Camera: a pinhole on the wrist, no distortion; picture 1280 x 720 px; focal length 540.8 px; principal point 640.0 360.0 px. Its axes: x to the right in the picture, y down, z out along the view. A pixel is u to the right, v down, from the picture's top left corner.
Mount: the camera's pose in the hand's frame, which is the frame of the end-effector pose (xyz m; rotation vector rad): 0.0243 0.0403 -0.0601 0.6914 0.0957 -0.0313
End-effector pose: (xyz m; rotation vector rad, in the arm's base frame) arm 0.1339 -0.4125 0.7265 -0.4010 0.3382 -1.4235
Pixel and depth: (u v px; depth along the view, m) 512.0 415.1 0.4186
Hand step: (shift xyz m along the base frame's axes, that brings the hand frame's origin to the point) -0.0398 0.0390 0.3530
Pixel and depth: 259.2 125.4 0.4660
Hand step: -0.3060 0.2478 0.3658
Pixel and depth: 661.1 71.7 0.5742
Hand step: -0.4024 -0.1166 0.4228
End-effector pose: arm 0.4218 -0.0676 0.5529 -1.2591 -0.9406 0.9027
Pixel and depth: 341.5 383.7 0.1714
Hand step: -0.0973 -0.0280 0.0648
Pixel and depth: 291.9 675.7 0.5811
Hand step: -0.6932 -0.0435 0.0921
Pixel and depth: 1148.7 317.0 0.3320
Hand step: -0.0009 0.3682 0.2269
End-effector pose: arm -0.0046 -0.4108 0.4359 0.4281 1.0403 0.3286
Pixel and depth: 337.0 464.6 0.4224
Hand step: 0.2268 -0.2870 0.1972
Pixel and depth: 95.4 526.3 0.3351
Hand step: 0.1345 -0.2648 0.2933
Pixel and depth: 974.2 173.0 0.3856
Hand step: 0.2636 -0.1618 -0.3089
